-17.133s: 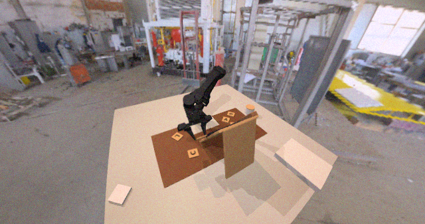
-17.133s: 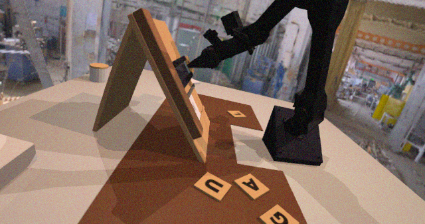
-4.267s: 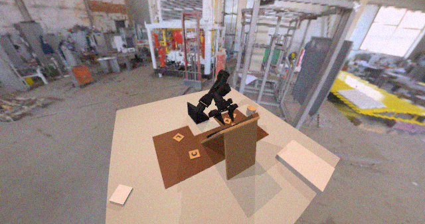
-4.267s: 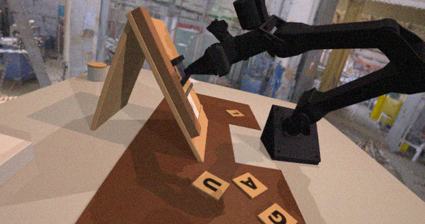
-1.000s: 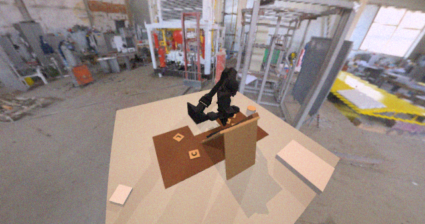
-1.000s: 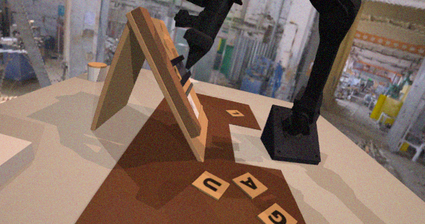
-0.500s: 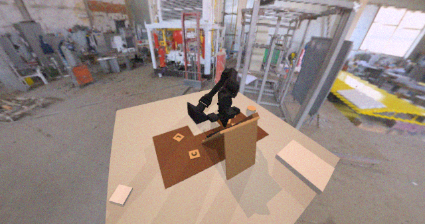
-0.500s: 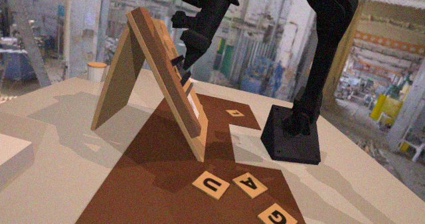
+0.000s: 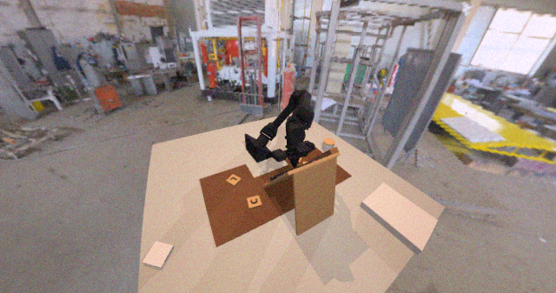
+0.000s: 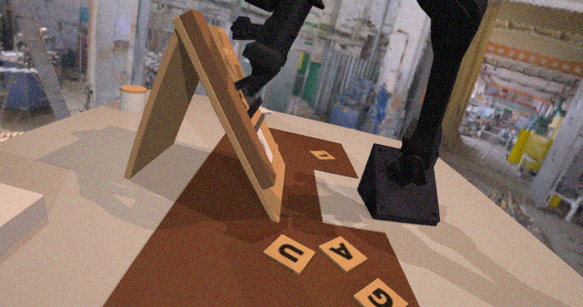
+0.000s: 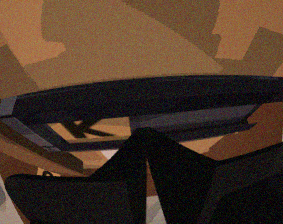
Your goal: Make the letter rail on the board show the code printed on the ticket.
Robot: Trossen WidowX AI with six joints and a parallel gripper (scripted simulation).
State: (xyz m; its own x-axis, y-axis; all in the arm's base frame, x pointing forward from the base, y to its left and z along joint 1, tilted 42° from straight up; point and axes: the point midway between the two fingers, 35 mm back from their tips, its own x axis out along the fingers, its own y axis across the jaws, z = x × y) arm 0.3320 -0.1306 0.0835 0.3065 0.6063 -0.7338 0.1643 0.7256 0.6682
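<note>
My gripper tip is now 9 cm above the white ticket, 4 cm past it and 2 cm to the right of it. From my gripper tip the other things lie so: brown mat (17 cm below, 15 cm behind, 1 cm to the left); letter tile (22 cm to the left, 17 cm below, 9 cm behind); pale box (41 cm ahead, 30 cm to the left, 16 cm below).
</note>
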